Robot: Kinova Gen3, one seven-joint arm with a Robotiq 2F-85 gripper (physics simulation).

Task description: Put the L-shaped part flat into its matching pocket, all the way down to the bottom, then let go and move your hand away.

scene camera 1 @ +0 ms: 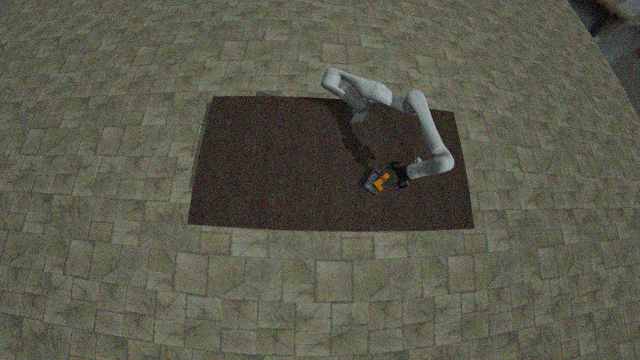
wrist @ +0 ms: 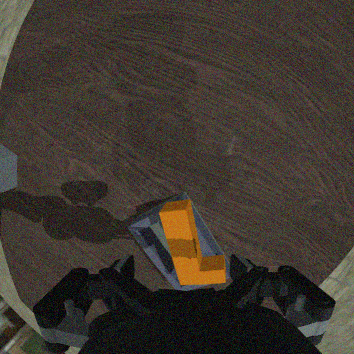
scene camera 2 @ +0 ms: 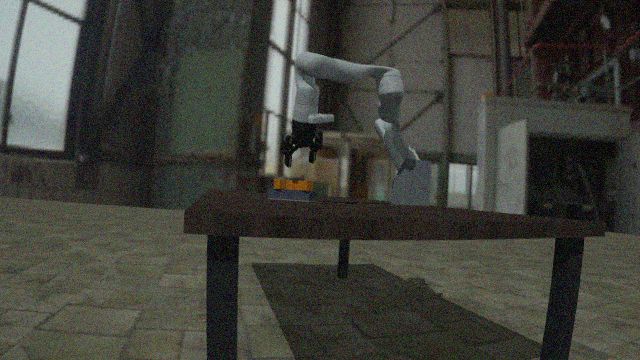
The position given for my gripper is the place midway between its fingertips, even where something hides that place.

My gripper [scene camera 2: 300,164] is open, holding nothing. Also in view: an orange L-shaped part [wrist: 177,219].
